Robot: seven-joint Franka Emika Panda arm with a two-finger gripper.
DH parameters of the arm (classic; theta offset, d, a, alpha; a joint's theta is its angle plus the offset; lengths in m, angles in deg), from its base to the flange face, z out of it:
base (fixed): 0 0 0 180
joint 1: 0 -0.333 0 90
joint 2: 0 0 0 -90
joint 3: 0 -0.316 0.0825 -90
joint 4: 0 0 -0.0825 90
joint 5: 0 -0.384 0 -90
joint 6: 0 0 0.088 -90
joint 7: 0 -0.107 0 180
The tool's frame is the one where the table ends.
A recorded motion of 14 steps. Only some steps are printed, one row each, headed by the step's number.
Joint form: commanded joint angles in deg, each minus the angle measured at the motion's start. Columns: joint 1, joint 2, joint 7, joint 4, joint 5, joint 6, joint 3.
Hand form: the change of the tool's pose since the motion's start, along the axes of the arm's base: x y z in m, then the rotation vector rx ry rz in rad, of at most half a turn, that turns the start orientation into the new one. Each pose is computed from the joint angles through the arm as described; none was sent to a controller.
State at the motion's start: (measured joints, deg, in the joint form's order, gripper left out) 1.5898 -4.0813 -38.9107 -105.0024 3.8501 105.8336 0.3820
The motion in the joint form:
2: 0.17 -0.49 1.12 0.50 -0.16 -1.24 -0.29
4: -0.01 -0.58 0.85 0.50 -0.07 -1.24 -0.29
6: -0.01 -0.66 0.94 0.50 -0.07 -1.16 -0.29
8: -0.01 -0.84 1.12 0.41 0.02 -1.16 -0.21
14: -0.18 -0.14 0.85 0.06 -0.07 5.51 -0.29
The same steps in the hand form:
2: -0.0033 0.0014 0.0069 0.0007 0.0055 0.0196
4: -0.0036 0.0030 0.0077 -0.0005 0.0037 0.0183
6: -0.0038 0.0030 0.0086 -0.0008 0.0010 0.0200
8: -0.0047 0.0021 0.0096 -0.0025 -0.0003 0.0220
14: 0.0088 0.0052 0.0116 -0.0030 -0.0985 0.0289

